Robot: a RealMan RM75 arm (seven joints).
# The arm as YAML. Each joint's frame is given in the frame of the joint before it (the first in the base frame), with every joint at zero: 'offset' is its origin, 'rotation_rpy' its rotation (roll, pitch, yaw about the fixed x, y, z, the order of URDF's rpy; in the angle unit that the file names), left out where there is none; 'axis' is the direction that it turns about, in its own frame. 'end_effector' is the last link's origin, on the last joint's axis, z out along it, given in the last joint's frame.
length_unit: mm
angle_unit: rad
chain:
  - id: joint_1
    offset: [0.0, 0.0, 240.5]
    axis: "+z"
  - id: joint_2
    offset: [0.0, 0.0, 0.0]
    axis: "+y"
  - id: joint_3
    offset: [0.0, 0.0, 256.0]
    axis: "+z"
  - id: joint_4
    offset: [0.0, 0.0, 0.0]
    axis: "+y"
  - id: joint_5
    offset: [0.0, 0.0, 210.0]
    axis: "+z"
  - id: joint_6
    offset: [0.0, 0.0, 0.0]
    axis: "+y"
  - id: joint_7
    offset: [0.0, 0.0, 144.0]
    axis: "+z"
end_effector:
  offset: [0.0, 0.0, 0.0]
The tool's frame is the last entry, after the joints.
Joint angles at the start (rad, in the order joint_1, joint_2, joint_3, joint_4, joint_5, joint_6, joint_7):
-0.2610, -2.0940, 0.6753, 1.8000, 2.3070, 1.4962, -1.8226
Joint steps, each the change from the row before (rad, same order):
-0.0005, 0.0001, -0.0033, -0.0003, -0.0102, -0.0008, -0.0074
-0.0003, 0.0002, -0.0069, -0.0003, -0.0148, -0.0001, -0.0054
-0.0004, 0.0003, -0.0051, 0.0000, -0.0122, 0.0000, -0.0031
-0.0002, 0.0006, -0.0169, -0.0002, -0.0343, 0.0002, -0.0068
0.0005, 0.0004, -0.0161, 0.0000, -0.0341, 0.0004, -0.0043
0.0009, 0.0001, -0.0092, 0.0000, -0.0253, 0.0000, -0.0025
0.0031, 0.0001, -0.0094, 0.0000, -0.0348, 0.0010, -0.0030
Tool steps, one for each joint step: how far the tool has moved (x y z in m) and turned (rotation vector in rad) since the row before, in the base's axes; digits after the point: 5 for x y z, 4 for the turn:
0.00106, 0.00017, 0.00058, 0.0051, -0.0131, -0.0025
0.00113, -0.00015, 0.00120, 0.0072, -0.0152, -0.0051
0.00111, -0.00006, 0.00096, 0.0052, -0.0110, -0.0056
0.00245, -0.00070, 0.00316, 0.0161, -0.0302, -0.0148
0.00239, -0.00093, 0.00307, 0.0151, -0.0276, -0.0161
0.00202, -0.00062, 0.00178, 0.0091, -0.0192, -0.0134
0.00270, -0.00117, 0.00177, 0.0089, -0.0253, -0.0186

